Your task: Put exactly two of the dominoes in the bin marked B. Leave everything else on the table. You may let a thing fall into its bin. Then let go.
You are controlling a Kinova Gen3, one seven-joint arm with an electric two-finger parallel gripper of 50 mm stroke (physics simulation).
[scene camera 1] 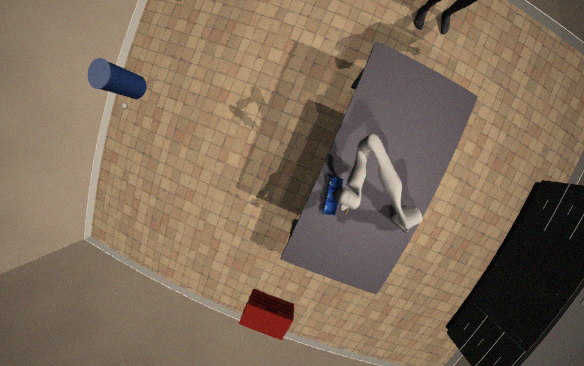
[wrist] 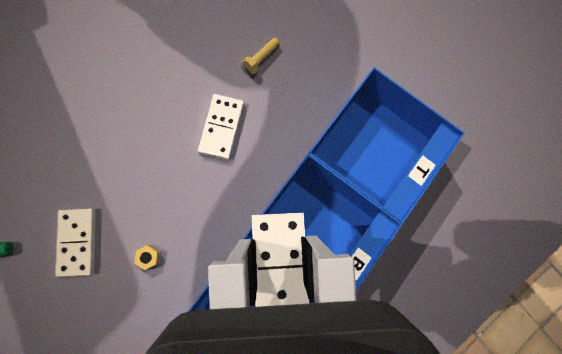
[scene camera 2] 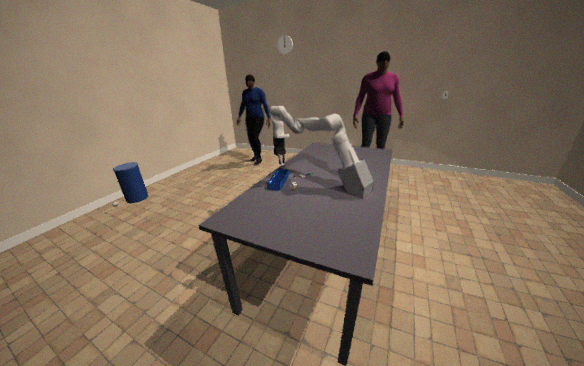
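Pixels of known places: gripper, fingertip midpoint: (wrist: 279, 260) (scene camera 2: 281, 163); arm's base at its link origin: (scene camera 2: 350, 164).
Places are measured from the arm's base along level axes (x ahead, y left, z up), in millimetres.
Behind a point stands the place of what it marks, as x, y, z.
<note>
My gripper (wrist: 279, 260) @[448, 112, -37] (scene camera 2: 281, 161) @[448, 112, -37] is shut on a white domino (wrist: 278, 235) @[437, 117, -33] with four pips and one pip. It hangs above the blue three-part tray (wrist: 410, 107) @[408, 262, -131] (scene camera 2: 278, 179) @[430, 183, -123] (scene camera 1: 330, 205) @[425, 213, -155]. In the wrist view the domino overlaps part of bin B (wrist: 325, 225) @[453, 159, -156], whose label is partly behind a finger; the visible part of its floor is bare, the rest is hidden. A six-two domino (wrist: 220, 126) @[340, 128, -155] and a three-five domino (wrist: 74, 242) @[364, -13, -155] lie flat on the table outside the tray. In scene camera 1 the arm hides the gripper.
A yellow bolt (wrist: 261, 56) @[305, 188, -153] lies beyond the six-two domino. A yellow nut (wrist: 146, 257) @[402, 28, -154] lies between the three-five domino and the tray. A green thing (wrist: 6, 249) @[344, -58, -155] shows at the left edge. Bin T (wrist: 385, 155) @[430, 233, -155] adjoins bin B. The table (scene camera 1: 410, 105) @[332, -665, -162] edge is close beyond the tray.
</note>
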